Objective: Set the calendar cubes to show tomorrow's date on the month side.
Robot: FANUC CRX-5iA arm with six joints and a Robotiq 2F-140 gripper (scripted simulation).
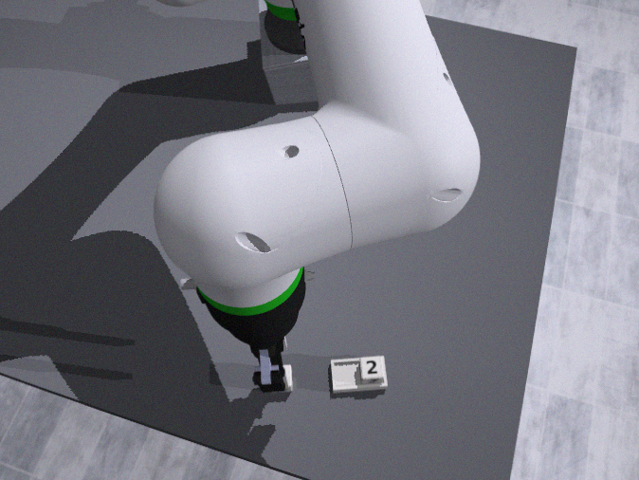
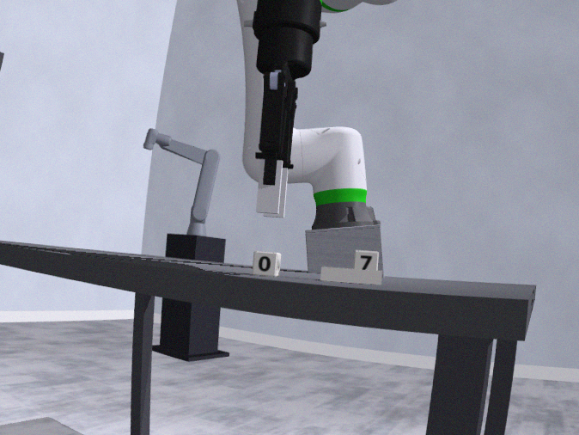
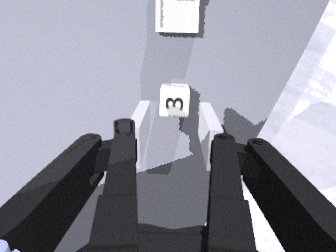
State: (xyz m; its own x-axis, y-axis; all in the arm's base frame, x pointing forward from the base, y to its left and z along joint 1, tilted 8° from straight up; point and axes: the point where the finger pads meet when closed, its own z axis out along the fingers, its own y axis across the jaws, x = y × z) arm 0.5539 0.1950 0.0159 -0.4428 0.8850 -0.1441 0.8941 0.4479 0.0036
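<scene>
Right now the cube is 90 mm below my hand. From my hand the other things lie so: tray: 100 mm to the left, 100 mm below, 50 mm behind.
</scene>
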